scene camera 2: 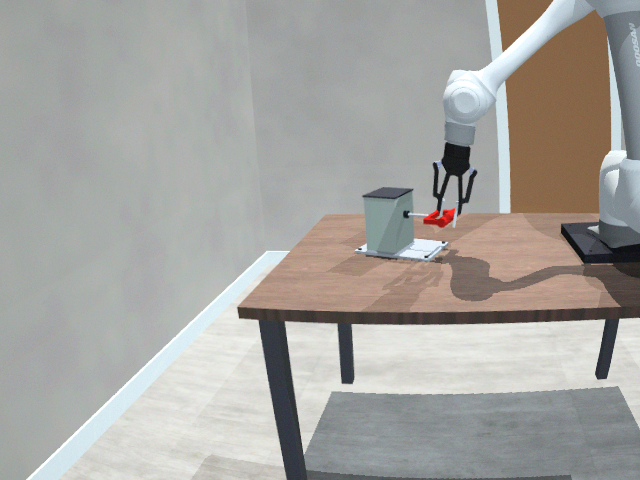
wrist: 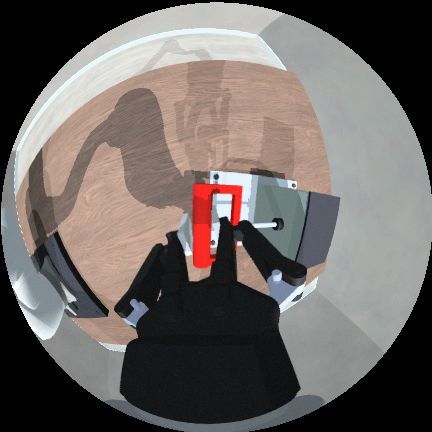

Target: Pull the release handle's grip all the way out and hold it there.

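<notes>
The release handle's red grip (scene camera 2: 442, 222) (wrist: 202, 245) is an open rectangular frame with a thick outer bar. It stands out from the grey-green housing (scene camera 2: 387, 224) (wrist: 272, 202) on a thin pale rod (scene camera 2: 417, 214) (wrist: 264, 226), with a length of rod showing between the grip and the black collar. My gripper (scene camera 2: 448, 212) (wrist: 201, 218) points down and is shut on the grip's outer bar, one finger on the outer side and the other inside the frame's opening. The finger inside hides part of the frame in the wrist view.
The housing has a dark top and stands on a white base plate (scene camera 2: 426, 250) (wrist: 240, 179) on the wooden table (scene camera 2: 320, 289) (wrist: 125, 225). The arm's dark mounting plate (scene camera 2: 576, 242) stands at the right. Grey walls rise behind and to the left.
</notes>
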